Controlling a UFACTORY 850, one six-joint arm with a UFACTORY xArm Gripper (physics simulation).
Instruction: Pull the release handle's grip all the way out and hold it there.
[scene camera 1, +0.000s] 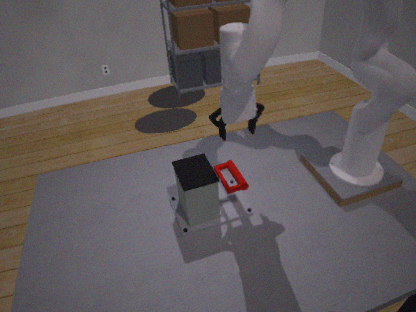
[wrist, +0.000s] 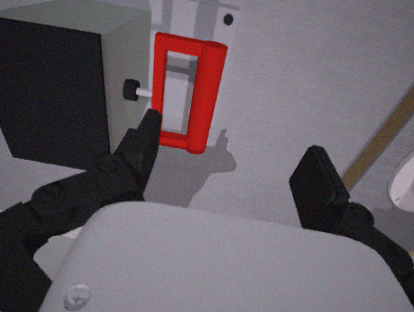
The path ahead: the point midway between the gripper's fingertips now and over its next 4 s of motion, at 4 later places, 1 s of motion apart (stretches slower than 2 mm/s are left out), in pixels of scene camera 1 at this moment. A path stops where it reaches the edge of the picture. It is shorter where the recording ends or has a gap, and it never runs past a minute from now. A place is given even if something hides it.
My gripper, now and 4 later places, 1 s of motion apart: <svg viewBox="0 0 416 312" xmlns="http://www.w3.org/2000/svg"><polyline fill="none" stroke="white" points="237,134 238,159 234,162 239,172 240,174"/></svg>
